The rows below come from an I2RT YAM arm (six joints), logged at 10 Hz.
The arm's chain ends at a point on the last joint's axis. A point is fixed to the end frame.
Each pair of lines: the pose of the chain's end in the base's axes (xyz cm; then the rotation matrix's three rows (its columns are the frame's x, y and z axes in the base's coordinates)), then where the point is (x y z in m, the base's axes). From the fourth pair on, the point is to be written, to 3 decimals.
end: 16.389 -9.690 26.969; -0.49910 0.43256 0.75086; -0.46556 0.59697 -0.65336; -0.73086 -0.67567 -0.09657
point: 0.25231 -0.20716 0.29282
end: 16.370 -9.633 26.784; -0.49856 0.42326 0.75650; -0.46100 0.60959 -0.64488; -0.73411 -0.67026 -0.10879
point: 0.25329 -0.20603 0.28910
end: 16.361 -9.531 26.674; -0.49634 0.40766 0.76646; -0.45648 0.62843 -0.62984; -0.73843 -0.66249 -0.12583
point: 0.25521 -0.20381 0.28538
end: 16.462 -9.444 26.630; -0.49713 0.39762 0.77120; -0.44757 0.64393 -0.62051; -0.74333 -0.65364 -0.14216
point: 0.257 -0.202 0.282
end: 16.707 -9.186 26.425; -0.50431 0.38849 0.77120; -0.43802 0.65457 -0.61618; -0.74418 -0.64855 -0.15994
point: 0.260 -0.200 0.278
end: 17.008 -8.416 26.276; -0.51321 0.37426 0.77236; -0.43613 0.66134 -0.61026; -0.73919 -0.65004 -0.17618
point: 0.264 -0.192 0.274
